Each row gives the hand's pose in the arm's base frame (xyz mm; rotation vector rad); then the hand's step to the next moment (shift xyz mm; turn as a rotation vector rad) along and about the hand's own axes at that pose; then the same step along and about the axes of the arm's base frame.
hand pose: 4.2 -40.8 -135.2 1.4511 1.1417 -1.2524
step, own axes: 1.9 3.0 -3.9 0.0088 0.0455 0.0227
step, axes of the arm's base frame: 3.8 3.4 -1.3 0.0410 -0.0300 -0.0088
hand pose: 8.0 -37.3 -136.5 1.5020 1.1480 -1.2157
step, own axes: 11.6 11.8 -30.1 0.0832 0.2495 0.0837
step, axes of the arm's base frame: 18.4 28.4 -6.1 0.2361 -0.1205 -0.0768
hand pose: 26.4 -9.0 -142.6 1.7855 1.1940 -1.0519
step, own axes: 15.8 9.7 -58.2 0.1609 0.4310 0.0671
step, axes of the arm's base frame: 26.1 54.3 10.0 0.4296 -0.1334 -0.1174
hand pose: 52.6 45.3 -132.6 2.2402 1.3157 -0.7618
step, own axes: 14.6 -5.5 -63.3 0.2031 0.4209 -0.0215
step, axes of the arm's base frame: 16.1 50.5 37.9 0.4587 -0.0475 -0.0787
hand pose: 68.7 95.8 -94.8 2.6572 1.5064 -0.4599
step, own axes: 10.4 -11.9 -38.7 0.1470 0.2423 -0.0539
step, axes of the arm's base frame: 3.8 22.2 35.2 0.2881 0.0056 -0.0142
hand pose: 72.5 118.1 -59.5 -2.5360 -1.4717 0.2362
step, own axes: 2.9 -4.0 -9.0 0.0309 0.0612 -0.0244
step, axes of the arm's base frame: 0.2 3.6 9.6 0.0723 -0.0050 0.0071
